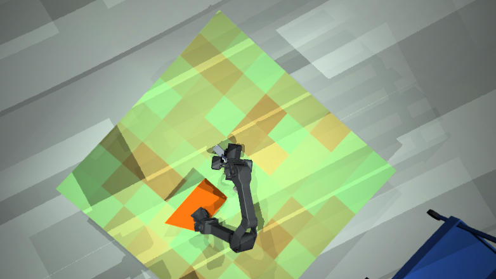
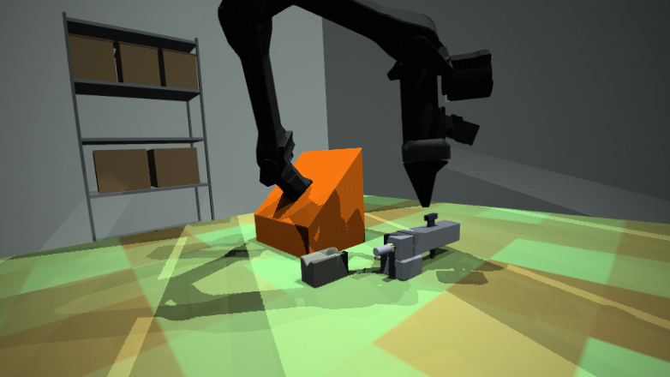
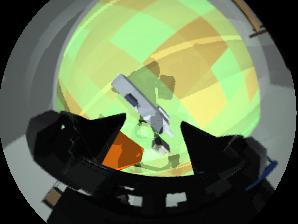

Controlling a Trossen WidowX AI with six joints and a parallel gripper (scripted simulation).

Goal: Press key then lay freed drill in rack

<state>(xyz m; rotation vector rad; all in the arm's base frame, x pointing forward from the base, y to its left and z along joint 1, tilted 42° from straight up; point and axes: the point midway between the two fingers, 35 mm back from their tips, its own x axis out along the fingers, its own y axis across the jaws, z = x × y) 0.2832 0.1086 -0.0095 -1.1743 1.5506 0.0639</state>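
Now: gripper tip 7 cm above the drill, 4 cm to the left of it and 2 cm past it. From my gripper tip the other things lie so: dark rack: 15 cm to the right, 10 cm below, 8 cm behind; then dark key: 7 cm below, 5 cm to the left, 2 cm behind.
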